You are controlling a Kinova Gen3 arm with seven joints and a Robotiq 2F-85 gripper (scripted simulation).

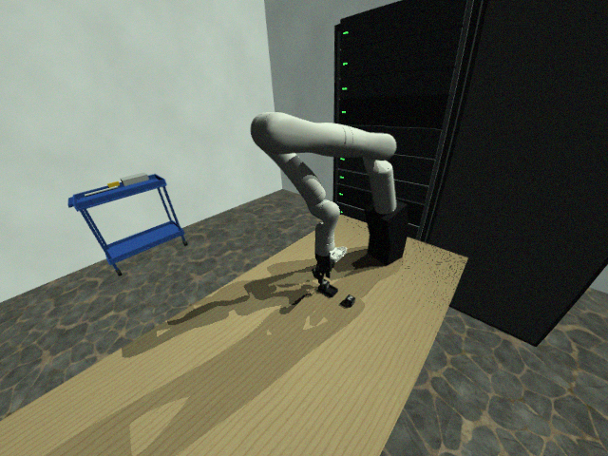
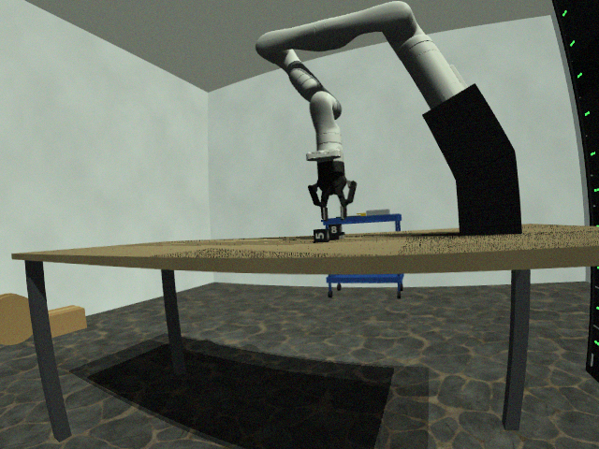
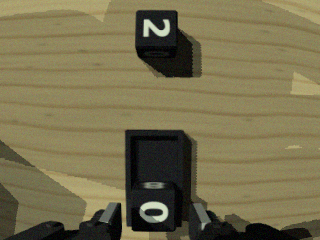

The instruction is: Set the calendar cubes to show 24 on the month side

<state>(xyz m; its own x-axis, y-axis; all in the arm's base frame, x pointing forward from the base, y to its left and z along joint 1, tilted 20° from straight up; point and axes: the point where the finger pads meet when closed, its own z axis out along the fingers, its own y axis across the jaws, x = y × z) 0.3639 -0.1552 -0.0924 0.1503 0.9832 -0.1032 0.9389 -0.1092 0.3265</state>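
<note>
My hand is 4 cm above the black cube. From my hand the other things lie so: black tray: 6 cm below, 2 cm to the left; then black date cube: 12 cm to the left, 5 cm below, 2 cm ahead.
</note>
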